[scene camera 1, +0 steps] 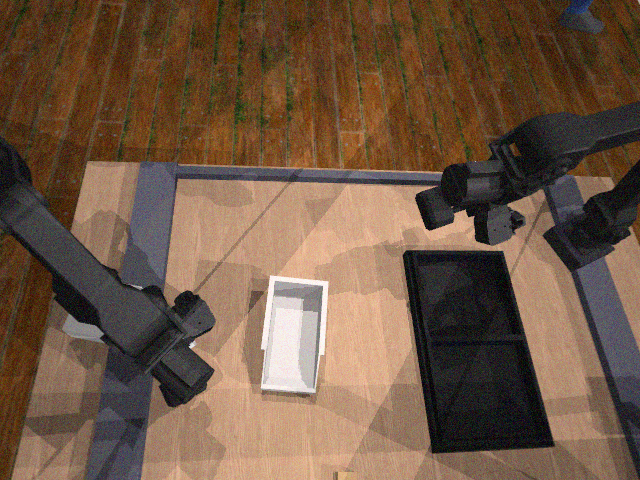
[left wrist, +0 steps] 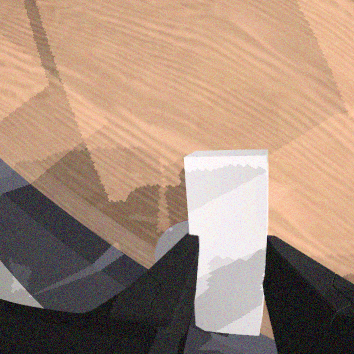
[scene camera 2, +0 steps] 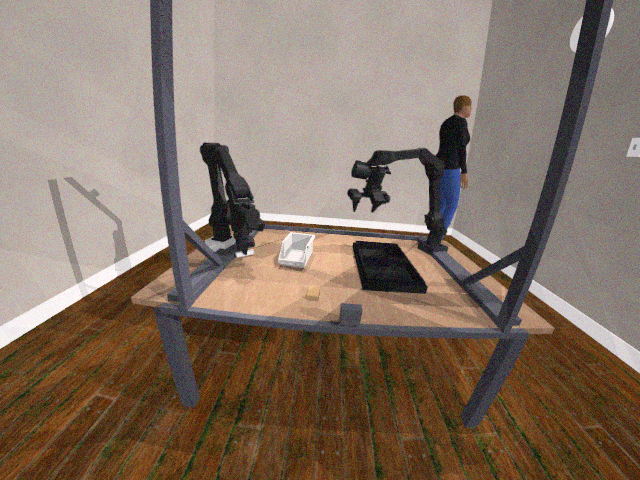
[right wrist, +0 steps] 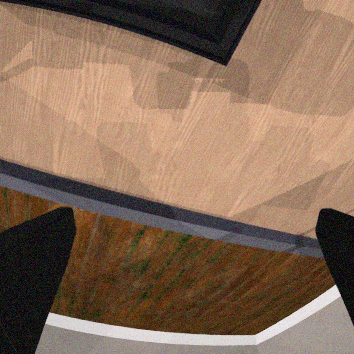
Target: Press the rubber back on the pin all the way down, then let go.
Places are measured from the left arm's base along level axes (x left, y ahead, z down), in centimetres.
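Pixels of known places: left gripper, fingertip midpoint: [left wrist: 229, 245] [scene camera 2: 245, 253]; right gripper, fingertip midpoint: [scene camera 2: 363, 211] [right wrist: 200, 222]; left arm's base, origin of the base link: [scene camera 2: 221, 238]; right arm's base, origin of the base link: [scene camera 1: 583, 238] [scene camera 2: 433, 244].
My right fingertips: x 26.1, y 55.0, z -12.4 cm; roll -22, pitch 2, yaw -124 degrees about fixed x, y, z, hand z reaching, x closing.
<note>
Ahead of a thing's pixels: the offset from my right fingertips to its top centre. "spot": to the spot under its first point.
The rubber is taken to be the white block {dx -30.1, dy -41.5, dz +14.2 cm} [left wrist: 230, 200] [scene camera 2: 244, 253]; it stands lengthwise between the left fingertips, close above the table. My left gripper [left wrist: 229, 245] [scene camera 1: 191, 343] is shut on it. A grey round disc {dx -29.9, dy -43.3, dz +15.7 cm} [left wrist: 170, 241] shows partly behind the left finger in the left wrist view, beside the block; the finger hides the rest. The pin itself does not show, and whether the rubber touches it cannot be told. My right gripper [scene camera 2: 363, 209] [right wrist: 200, 222] is open and empty, high above the table's far side.
An open white bin {spot: dx -21.9, dy -17.0, dz +9.0 cm} [scene camera 1: 324, 320] [scene camera 2: 280, 257] stands right of the left gripper. A black two-part tray {dx -18.2, dy +11.6, dz +12.9 cm} [scene camera 1: 473, 339] [scene camera 2: 393, 289] lies farther right. A small yellowish block {dx -46.7, dy -8.6, dz +15.2 cm} [scene camera 2: 313, 293] [scene camera 1: 345, 475] lies near the front edge. Grey frame beams [scene camera 1: 155, 222] border the table.
</note>
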